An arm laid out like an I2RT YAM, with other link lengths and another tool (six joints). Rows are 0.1 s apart.
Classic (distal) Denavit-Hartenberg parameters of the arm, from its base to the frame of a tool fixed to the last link. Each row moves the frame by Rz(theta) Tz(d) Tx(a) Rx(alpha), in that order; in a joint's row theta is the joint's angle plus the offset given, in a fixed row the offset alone. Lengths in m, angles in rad.
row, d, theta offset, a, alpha
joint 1, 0.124, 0, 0.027, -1.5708
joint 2, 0, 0, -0.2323, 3.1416
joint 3, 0, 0.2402, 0.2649, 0
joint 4, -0.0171, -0.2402, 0.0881, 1.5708
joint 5, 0.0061, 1.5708, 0, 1.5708
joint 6, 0.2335, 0.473, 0.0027, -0.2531
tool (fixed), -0.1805, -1.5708, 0, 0
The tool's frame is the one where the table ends.
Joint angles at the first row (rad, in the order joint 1, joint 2, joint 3, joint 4, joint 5, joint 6):
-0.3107 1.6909 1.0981 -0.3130 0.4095 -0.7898
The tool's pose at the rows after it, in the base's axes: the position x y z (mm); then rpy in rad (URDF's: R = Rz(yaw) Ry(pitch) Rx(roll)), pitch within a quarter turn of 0, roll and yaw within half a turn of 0:
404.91 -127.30 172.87 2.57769 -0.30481 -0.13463
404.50 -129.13 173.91 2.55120 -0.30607 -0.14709
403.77 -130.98 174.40 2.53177 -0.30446 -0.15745
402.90 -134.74 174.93 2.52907 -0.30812 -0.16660
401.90 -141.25 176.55 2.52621 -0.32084 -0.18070
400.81 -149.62 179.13 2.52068 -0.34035 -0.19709
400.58 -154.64 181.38 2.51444 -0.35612 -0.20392
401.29 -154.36 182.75 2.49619 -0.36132 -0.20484
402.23 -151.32 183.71 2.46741 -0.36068 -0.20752
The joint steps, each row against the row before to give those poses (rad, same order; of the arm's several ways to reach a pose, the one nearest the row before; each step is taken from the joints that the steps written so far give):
0.0000 0.0000 0.0000 0.0126 0.0290 -0.0004
0.0000 0.0000 0.0000 0.0053 0.0320 0.0004
-0.0015 0.0000 -0.0001 0.0016 0.0237 -0.0004
-0.0088 0.0000 0.0001 0.0042 0.0023 -0.0004
-0.0153 0.0000 0.0000 0.0133 0.0004 -0.0008
-0.0194 0.0000 0.0000 0.0214 0.0007 -0.0026
-0.0115 0.0000 0.0000 0.0186 0.0008 -0.0046
0.0035 0.0000 0.0000 0.0096 0.0191 -0.0035
0.0122 0.0000 0.0000 0.0034 0.0366 0.0001

